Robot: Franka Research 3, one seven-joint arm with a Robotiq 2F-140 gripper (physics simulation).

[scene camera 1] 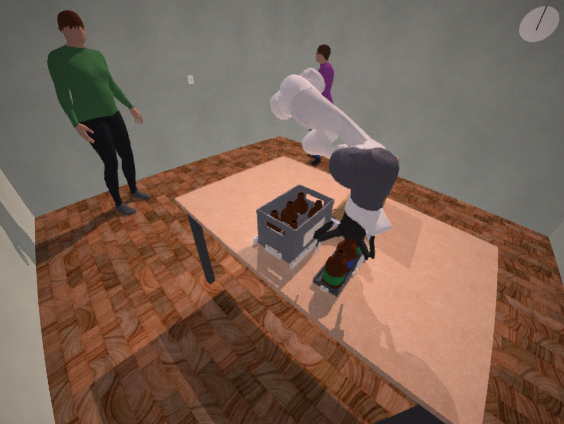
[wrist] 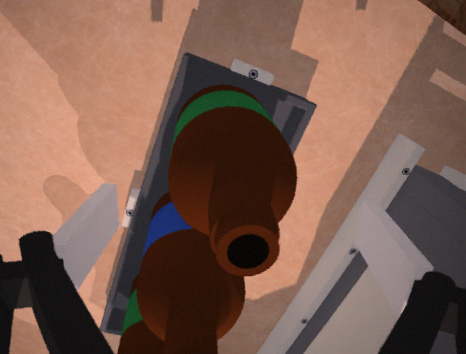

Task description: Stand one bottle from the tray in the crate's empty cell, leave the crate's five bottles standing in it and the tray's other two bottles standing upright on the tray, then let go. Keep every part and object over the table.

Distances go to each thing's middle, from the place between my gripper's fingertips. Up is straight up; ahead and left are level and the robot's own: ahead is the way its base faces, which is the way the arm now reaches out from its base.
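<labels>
Picture the blue-labelled bottle (wrist: 182, 292): my hand is 7 cm past it and 2 cm above it.
</labels>
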